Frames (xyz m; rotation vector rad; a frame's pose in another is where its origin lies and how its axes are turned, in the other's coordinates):
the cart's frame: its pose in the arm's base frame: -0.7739 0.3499 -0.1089 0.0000 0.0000 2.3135
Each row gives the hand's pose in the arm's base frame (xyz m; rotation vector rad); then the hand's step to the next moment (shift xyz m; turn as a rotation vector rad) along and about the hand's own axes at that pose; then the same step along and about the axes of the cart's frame.
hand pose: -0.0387 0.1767 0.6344 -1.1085 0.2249 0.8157
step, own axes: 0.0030 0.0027 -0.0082 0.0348 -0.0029 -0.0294
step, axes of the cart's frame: -0.0052 0.0019 -0.0073 -0.0292 -0.0177 -0.0303
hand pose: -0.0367 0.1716 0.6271 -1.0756 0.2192 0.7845
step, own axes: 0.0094 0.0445 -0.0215 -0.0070 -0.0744 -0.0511
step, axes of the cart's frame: 0.0102 0.0159 -0.0466 -0.0849 0.0031 0.0313
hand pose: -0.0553 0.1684 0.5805 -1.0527 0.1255 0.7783
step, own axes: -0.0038 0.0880 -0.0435 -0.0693 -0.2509 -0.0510
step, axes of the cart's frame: 0.0209 0.0444 -0.0851 -0.1866 0.0075 0.1884
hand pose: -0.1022 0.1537 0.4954 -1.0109 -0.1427 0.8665
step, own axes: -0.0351 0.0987 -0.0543 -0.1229 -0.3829 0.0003
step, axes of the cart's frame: 0.0083 0.0649 -0.0982 -0.2211 0.0196 0.3353
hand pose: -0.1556 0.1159 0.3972 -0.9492 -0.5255 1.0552
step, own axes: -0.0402 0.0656 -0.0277 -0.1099 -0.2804 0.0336
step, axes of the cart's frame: -0.0074 0.0453 -0.0677 -0.1424 0.0424 0.2641
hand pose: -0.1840 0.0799 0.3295 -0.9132 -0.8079 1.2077
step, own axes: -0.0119 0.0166 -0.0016 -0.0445 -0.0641 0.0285
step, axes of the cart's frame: -0.0024 0.0124 -0.0162 -0.0294 0.0368 0.0684
